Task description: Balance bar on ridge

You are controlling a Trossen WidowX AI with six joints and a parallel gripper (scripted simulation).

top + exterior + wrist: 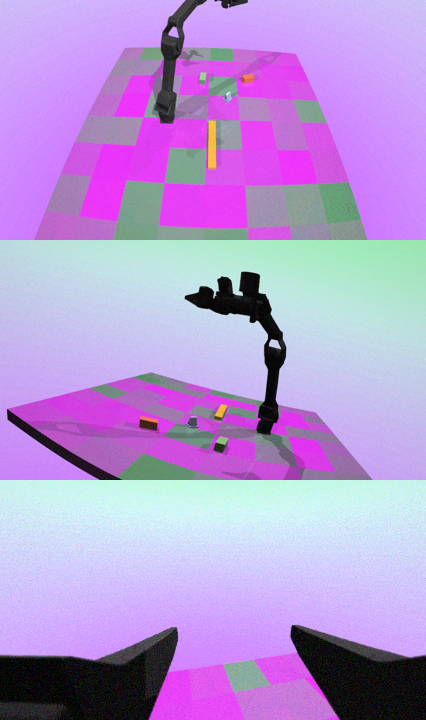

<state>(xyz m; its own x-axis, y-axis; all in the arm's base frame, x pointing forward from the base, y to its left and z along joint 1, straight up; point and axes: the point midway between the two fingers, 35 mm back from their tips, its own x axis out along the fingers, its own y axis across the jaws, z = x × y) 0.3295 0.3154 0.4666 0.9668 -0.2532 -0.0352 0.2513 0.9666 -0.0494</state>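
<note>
Right now the bar is 46 cm below my gripper tip, 44 cm to the right of it and 14 cm behind it. Round my gripper tip: orange block 45 cm below, 7 cm ahead, 1 cm to the right; green block 45 cm below, 20 cm behind, 2 cm to the right.
</note>
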